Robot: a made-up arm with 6 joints.
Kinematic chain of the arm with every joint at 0, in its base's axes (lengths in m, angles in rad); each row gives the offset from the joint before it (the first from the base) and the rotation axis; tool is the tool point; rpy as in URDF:
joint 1: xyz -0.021 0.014 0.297 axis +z
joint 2: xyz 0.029 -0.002 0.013 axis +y
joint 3: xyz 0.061 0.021 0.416 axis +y
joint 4: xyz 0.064 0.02 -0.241 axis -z
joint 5: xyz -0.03 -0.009 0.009 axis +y
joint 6: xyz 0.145 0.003 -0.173 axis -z
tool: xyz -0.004 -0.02 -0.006 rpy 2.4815 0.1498 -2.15
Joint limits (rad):
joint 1: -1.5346..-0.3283
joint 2: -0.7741..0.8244
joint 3: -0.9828..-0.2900
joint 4: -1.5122..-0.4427
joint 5: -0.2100..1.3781
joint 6: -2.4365..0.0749
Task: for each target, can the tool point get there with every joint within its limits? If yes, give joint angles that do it. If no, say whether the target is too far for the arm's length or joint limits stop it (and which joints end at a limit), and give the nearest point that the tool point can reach.
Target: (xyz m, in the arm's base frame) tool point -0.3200 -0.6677 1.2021
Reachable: no: too far | nearest point -0.1273 -0.3247 0.7350 | short by 0.611 m
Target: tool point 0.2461 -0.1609 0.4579
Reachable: yes | joints -0.4553 -0.3250 -0.6355 -0.5692 1.0093 -0.1721
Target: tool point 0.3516 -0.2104 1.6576
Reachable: no: too far | nearest point 0.1631 -0.0969 0.9204 | short by 0.769 m
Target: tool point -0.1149 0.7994 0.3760
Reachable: no: joint limits stop it (at a limit: joint 1, joint 2, joint 3, joint 4, joint 5) | nearest point 0.1785 0.1619 0.5281 | short by 0.718 m
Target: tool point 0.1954 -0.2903 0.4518
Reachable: yes | joints -0.8965 -0.2172 -0.5620 -1.2340 0.7821 -0.1274
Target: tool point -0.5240 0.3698 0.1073
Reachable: no: joint limits stop it (at a limit: joint 1, joint 2, joint 3, joint 5) | nearest point -0.1063 -0.1005 0.2063 | short by 0.637 m
